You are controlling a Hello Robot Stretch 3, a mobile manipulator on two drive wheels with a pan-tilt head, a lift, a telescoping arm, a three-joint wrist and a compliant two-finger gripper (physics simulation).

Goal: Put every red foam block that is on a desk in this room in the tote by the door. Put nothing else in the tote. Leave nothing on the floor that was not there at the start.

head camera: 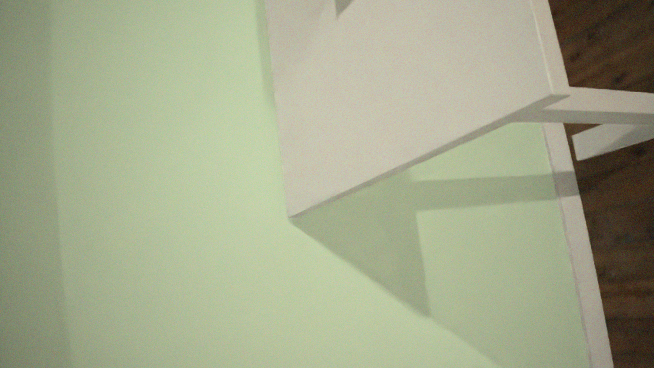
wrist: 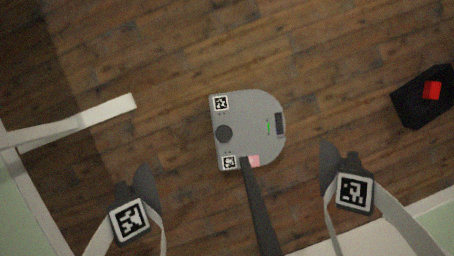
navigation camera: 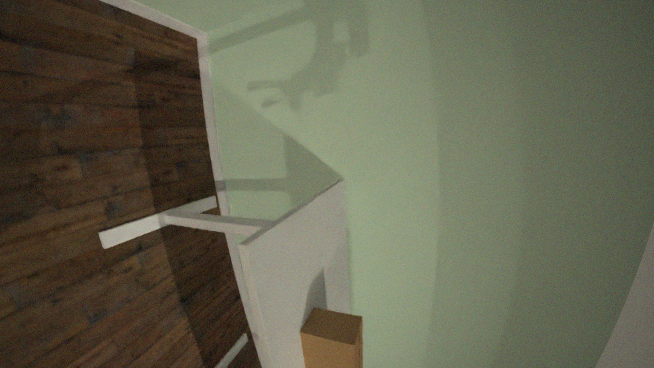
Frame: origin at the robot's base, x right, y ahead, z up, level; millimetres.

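Seen in the pictures: gripper, between the fingertips: [wrist: 236, 170]; robot's base, origin of its link: [wrist: 224, 127].
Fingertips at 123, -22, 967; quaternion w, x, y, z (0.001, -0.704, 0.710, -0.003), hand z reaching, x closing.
Note:
Offsets run from my fingertips to a thing's middle, as dx, dy, dz. "*": to the spot under its first point. Level surfaces: height alone.
In the wrist view my gripper [wrist: 236, 170] is open, its two fingers wide apart with floor and my own base showing beyond them. The black tote @(-101, -1020, -917) [wrist: 409, 111] stands on the floor at the right edge of the wrist view, partly cut off. A red block @(-76, -1074, -941) [wrist: 432, 90] lies inside it. A white desk @(dz -17) [head camera: 410, 90] [navigation camera: 280, 280] stands against the green wall. No red block shows on the visible part of its top in the head or navigation view.
A brown box @(+400, +694, +73) [navigation camera: 330, 350] stands on the desk in the navigation view. The desk's white foot @(* +45, +567, -942) [navigation camera: 130, 230] [wrist: 107, 110] rests on the wooden floor. My grey round-fronted base [wrist: 250, 125] is below the gripper. A white skirting board [head camera: 590, 280] runs along the wall.

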